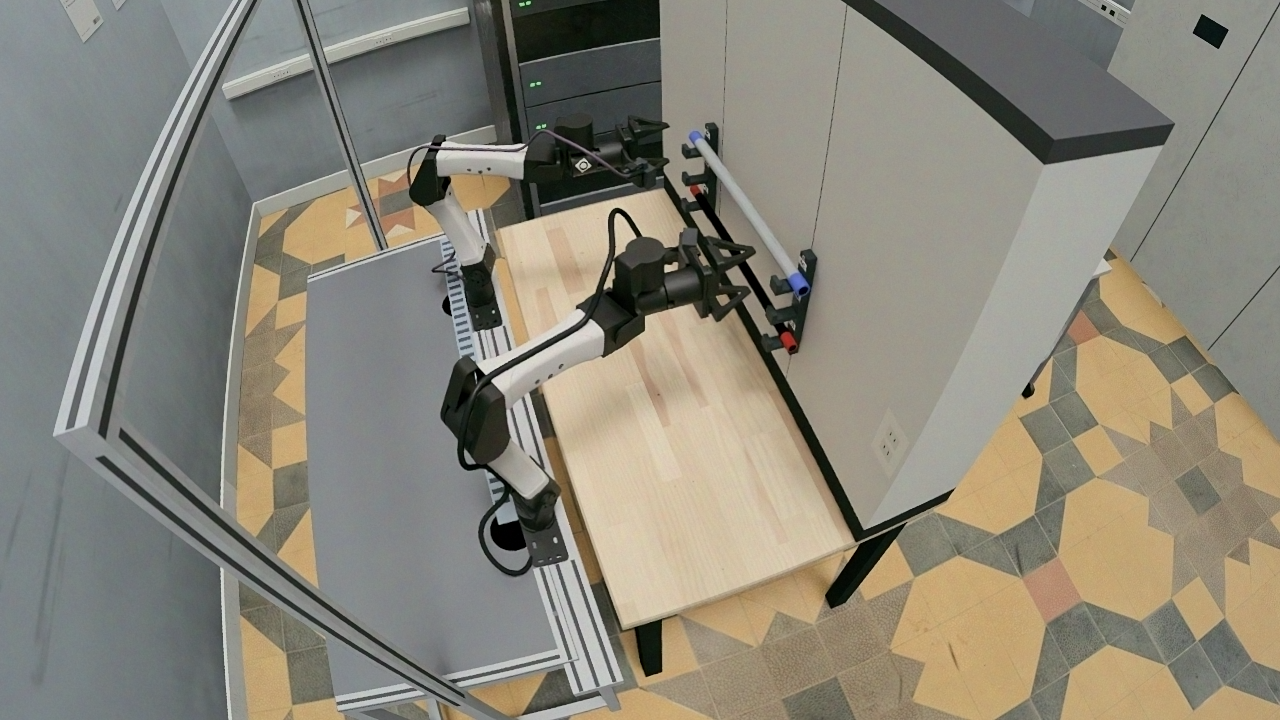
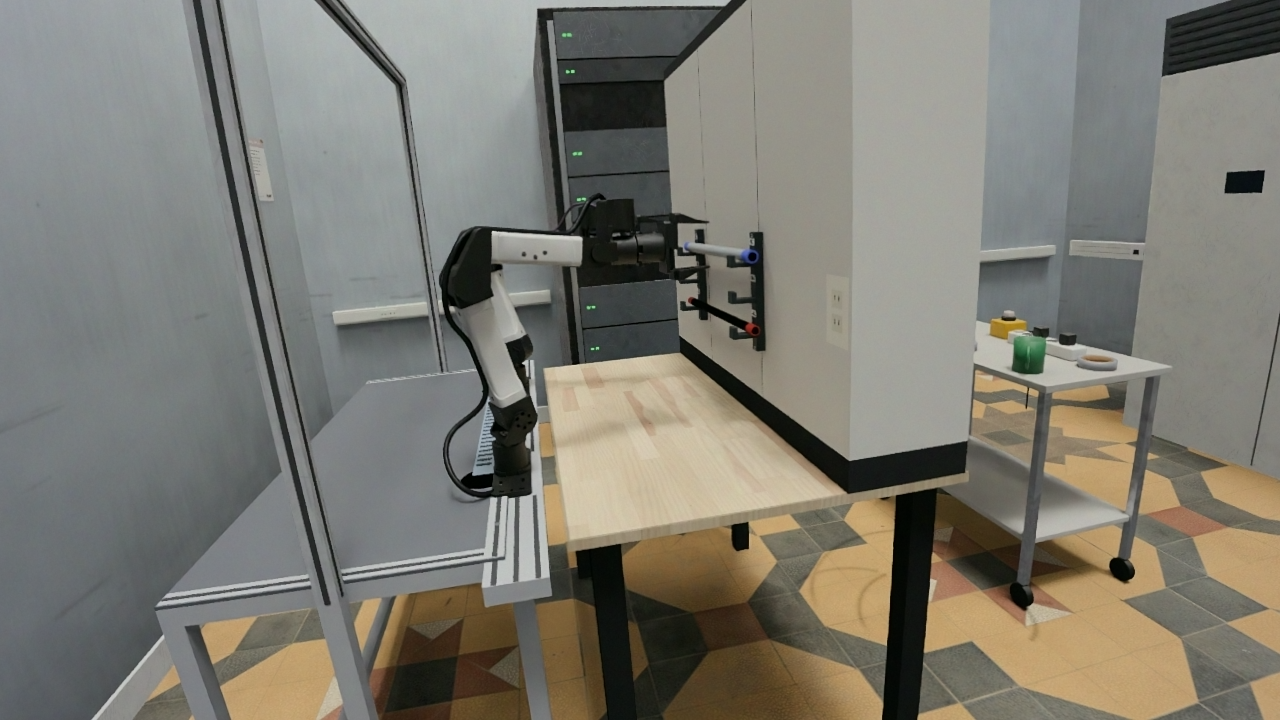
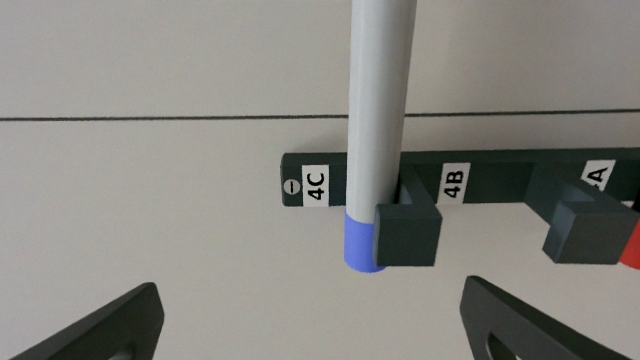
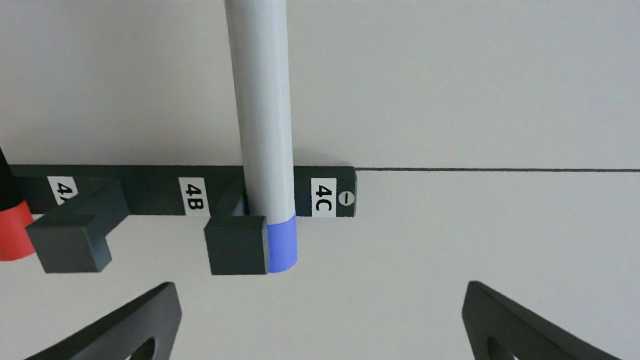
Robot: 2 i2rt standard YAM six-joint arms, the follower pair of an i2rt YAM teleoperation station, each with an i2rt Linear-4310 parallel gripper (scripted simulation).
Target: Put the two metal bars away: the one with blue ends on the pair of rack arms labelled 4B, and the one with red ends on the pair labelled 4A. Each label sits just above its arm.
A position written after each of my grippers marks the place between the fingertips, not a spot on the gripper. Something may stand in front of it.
my right gripper: image 1 752,270; image 2 709,244; image 4 320,296; not seen in image 3 (out of frame)
blue-ended bar: image 1; image 2 750,256; image 3 380,46; image 4
same spot on blue-ended bar: [image 4: 258,43] = [image 1: 766,245]
same spot on pale wall panel: [image 3: 195,206] = [image 2: 699,208]
